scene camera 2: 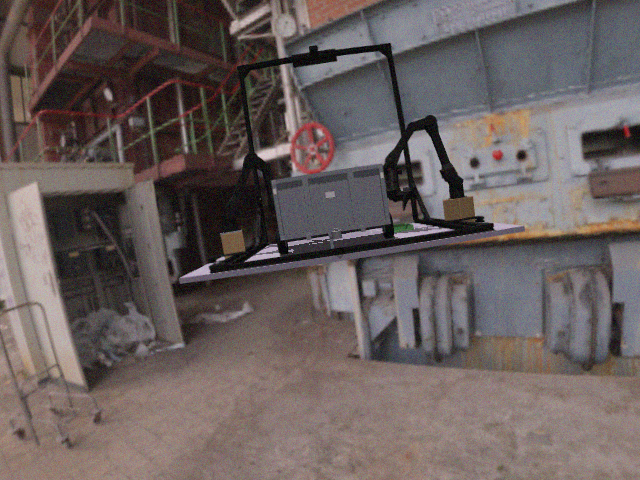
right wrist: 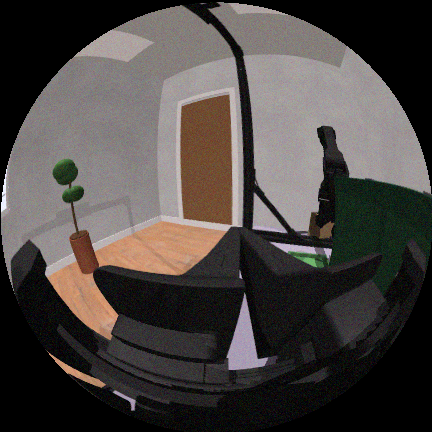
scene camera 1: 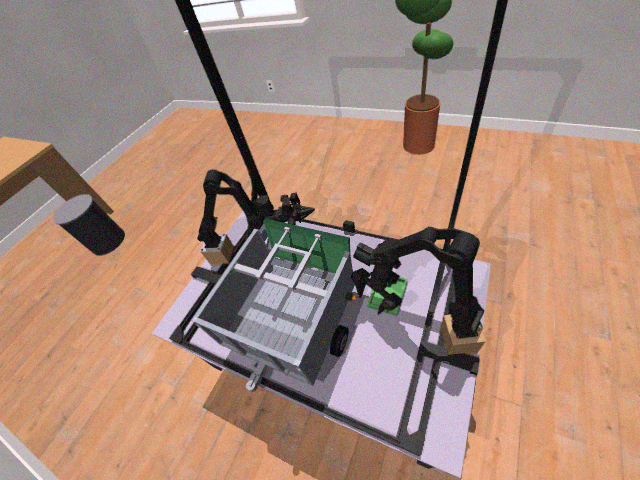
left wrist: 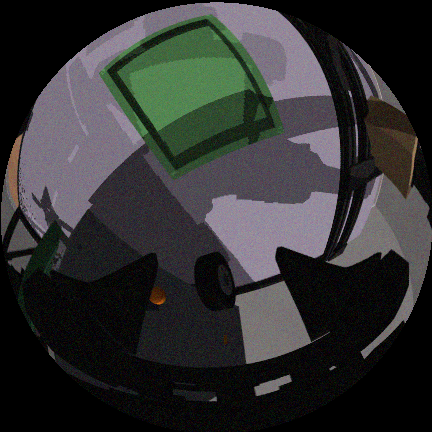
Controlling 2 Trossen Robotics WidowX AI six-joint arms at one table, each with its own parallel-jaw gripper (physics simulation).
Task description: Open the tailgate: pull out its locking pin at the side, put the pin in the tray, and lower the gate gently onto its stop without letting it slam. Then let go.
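Frame: origin at the left arm's base, x ahead, y down, z left, level; metres.
Where they show: left gripper, fingertip midpoint: (scene camera 2: 393, 212) (scene camera 1: 369, 305) (left wrist: 217, 257); right gripper, fingertip midpoint: (right wrist: 236, 233) (scene camera 1: 314, 209); left arm's base, origin of the base link: (scene camera 2: 457, 198) (scene camera 1: 464, 327); right arm's base, origin of the base link: (scene camera 2: 230, 231) (scene camera 1: 213, 242).
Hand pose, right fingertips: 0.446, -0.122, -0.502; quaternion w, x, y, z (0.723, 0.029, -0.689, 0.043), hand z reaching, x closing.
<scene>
Each offset is from my right fingertips to the top centre of the thing, as dx, dy, dz. "spot": to the spot under its first point.
The green tailgate (scene camera 1: 333, 251) (left wrist: 42, 251) (right wrist: 382, 225) stands upright at the far end of the grey trailer (scene camera 1: 316, 353) (scene camera 2: 330, 206). The locking pin's orange knob (scene camera 1: 353, 297) (left wrist: 158, 295) shows at the trailer's side near the gate; its shaft is hidden. The green tray @(-0.241, +0.216, +0.288) (scene camera 1: 402, 290) (left wrist: 227, 149) (right wrist: 310, 259) lies on the table beside the trailer, with no pin visible in it. My left gripper (scene camera 1: 370, 303) (left wrist: 217, 257) is open and empty, between trailer and tray in scene camera 1, apart from the knob. My right gripper (scene camera 1: 312, 209) (right wrist: 236, 233) is shut and empty, beyond the gate's outer face.
A black wheel @(-0.041, +0.134, +0.475) (scene camera 1: 339, 341) (left wrist: 215, 281) sticks out from the trailer's side. White bars @(+0.125, -0.034, +0.332) (scene camera 1: 276, 279) cross the open trailer top. The hitch @(spot: +0.248, +0.151, +0.590) (scene camera 1: 253, 379) points toward the near table edge. Black frame posts (scene camera 1: 222, 98) (scene camera 1: 478, 108) rise on both sides.
</scene>
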